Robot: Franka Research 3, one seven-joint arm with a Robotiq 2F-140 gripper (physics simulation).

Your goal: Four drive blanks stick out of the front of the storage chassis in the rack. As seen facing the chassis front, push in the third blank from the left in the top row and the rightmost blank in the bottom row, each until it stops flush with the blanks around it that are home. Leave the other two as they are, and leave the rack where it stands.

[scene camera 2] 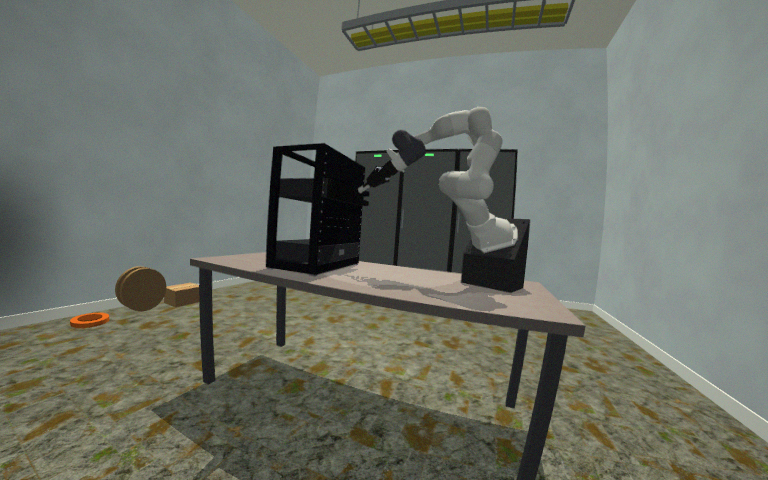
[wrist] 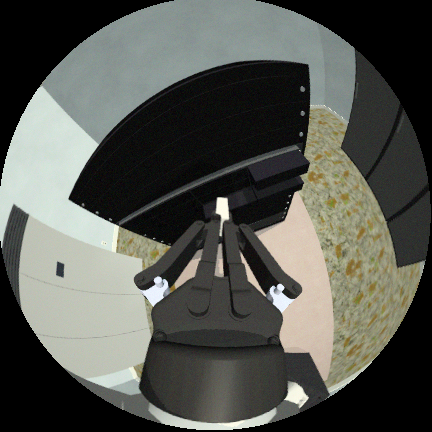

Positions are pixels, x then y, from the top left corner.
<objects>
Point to a black rack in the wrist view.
238, 130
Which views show the black rack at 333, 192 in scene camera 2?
Scene camera 2 and the wrist view: all of them.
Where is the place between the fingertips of the gripper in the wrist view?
At 221, 205
</objects>
